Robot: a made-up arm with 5 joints. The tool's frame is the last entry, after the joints.
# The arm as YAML. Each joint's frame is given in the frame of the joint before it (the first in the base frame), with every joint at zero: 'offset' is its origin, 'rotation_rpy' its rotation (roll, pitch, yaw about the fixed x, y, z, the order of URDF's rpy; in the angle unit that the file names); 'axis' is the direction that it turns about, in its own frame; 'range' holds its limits. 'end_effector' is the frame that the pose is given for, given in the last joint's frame.
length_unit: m
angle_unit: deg
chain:
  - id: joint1
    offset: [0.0, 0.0, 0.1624]
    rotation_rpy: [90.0, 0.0, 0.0]
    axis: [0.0, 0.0, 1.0]
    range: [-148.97, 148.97]
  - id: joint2
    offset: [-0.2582, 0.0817, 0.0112]
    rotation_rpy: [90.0, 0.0, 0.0]
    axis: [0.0, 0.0, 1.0]
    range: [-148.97, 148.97]
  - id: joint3
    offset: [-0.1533, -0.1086, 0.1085]
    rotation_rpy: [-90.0, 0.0, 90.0]
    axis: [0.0, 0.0, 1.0]
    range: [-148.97, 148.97]
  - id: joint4
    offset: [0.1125, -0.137, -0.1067]
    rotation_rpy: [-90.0, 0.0, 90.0]
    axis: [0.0, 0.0, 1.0]
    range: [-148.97, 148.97]
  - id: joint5
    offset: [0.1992, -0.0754, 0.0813]
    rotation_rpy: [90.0, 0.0, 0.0]
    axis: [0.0, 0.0, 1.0]
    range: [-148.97, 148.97]
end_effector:
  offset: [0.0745, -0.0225, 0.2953]
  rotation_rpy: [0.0, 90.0, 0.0]
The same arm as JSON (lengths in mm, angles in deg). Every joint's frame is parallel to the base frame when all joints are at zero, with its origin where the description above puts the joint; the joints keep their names.
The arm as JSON. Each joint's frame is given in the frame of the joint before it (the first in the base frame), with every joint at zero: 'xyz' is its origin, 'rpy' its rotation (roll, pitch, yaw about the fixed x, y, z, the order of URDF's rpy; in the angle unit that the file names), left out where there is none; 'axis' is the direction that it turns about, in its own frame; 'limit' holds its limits. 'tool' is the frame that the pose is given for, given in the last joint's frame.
{
  "units": {
    "length": "mm",
    "angle": "deg"
  },
  "joints": [
    {
      "name": "joint1",
      "type": "revolute",
      "origin": {
        "xyz": [
          0.0,
          0.0,
          162.4
        ]
      },
      "axis": [
        0.0,
        -1.0,
        0.0
      ],
      "limit": {
        "lower": -148.97,
        "upper": 148.97
      }
    },
    {
      "name": "joint2",
      "type": "revolute",
      "origin": {
        "xyz": [
          -258.2,
          -11.2,
          81.7
        ]
      },
      "axis": [
        0.0,
        0.0,
        -1.0
      ],
      "limit": {
        "lower": -148.97,
        "upper": 148.97
      }
    },
    {
      "name": "joint3",
      "type": "revolute",
      "origin": {
        "xyz": [
          -153.3,
          108.6,
          -108.5
        ]
      },
      "axis": [
        -1.0,
        0.0,
        0.0
      ],
      "limit": {
        "lower": -148.97,
        "upper": 148.97
      }
    },
    {
      "name": "joint4",
      "type": "revolute",
      "origin": {
        "xyz": [
          106.7,
          -112.5,
          -137.0
        ]
      },
      "axis": [
        0.0,
        1.0,
        0.0
      ],
      "limit": {
        "lower": -148.97,
        "upper": 148.97
      }
    },
    {
      "name": "joint5",
      "type": "revolute",
      "origin": {
        "xyz": [
          -75.4,
          81.3,
          199.2
        ]
      },
      "axis": [
        -1.0,
        0.0,
        0.0
      ],
      "limit": {
        "lower": -148.97,
        "upper": 148.97
      }
    }
  ],
  "tool": {
    "origin": {
      "xyz": [
        -295.3,
        -22.5,
        74.5
      ]
    }
  }
}

